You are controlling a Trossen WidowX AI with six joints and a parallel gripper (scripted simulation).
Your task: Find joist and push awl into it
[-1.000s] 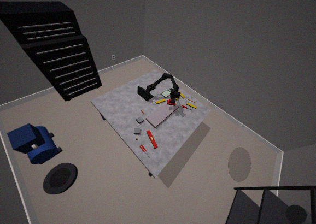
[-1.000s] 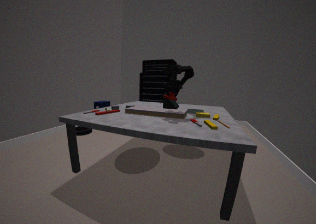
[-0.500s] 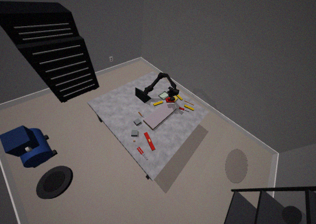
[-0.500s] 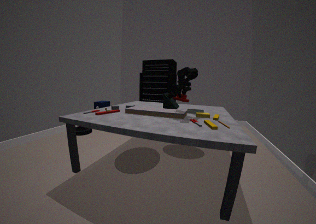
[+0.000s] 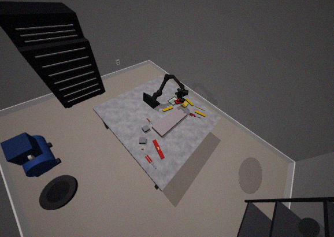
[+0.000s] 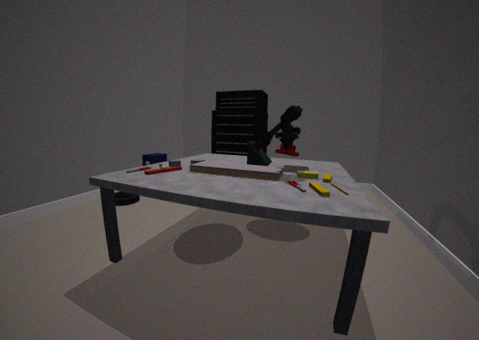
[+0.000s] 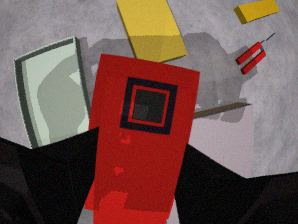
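Right now my gripper tip is 120 mm past the pale green tray, 40 mm to the right of it and 130 mm above it. The rest, counted from my gripper tip: thin orange stick (240 mm ahead, 270 mm to the left, 140 mm below); then awl (40 mm behind, 510 mm to the right, 130 mm below); then stud finder (10 mm to the left, 20 mm above).
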